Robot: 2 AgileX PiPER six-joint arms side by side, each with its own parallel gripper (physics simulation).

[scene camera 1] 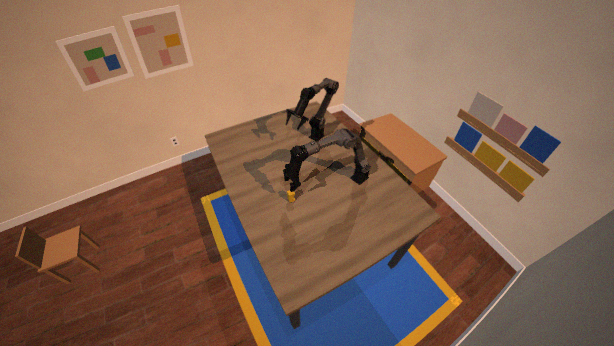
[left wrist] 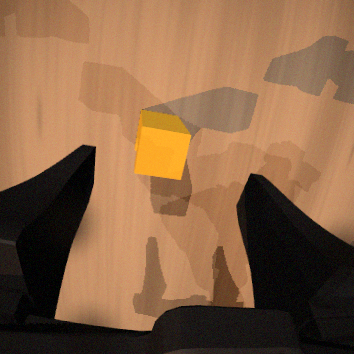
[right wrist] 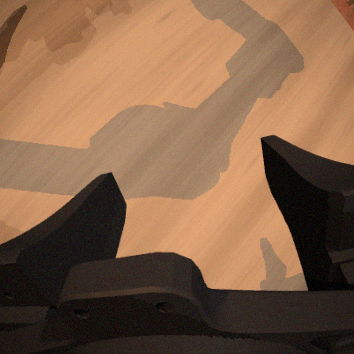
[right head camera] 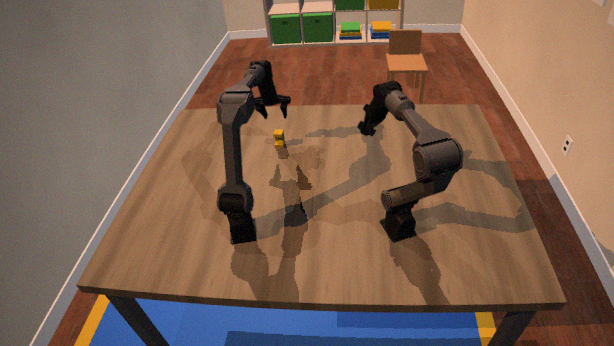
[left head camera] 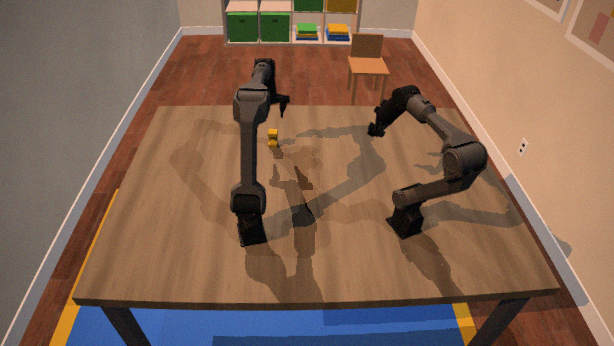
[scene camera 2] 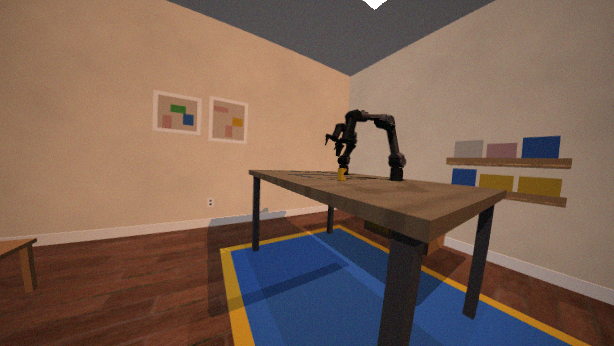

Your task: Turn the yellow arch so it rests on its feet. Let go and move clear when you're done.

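The yellow arch (left head camera: 272, 132) (right head camera: 278, 133) (scene camera 1: 291, 196) (scene camera 2: 341, 174) stands on end on the table, its opening facing sideways toward the arm bases. In the left wrist view, the arch (left wrist: 162, 152) shows from above as a square end face, with its lower part mostly hidden. My left gripper (right head camera: 275, 117) (left wrist: 171, 177) is open and points down above the arch, apart from it, with the arch between its fingers in the wrist picture. My right gripper (left head camera: 375, 131) (scene camera 1: 296, 124) (right wrist: 188, 173) is open and empty, well to the right of the arch in the head views.
The wooden table (left head camera: 190, 270) (right head camera: 190, 270) carries both arm bases and many arm shadows. The arch stands toward the table's far edge in the head views. A chair (left head camera: 368, 65) (right head camera: 406, 62) and a shelf unit with green bins stand on the floor beyond it.
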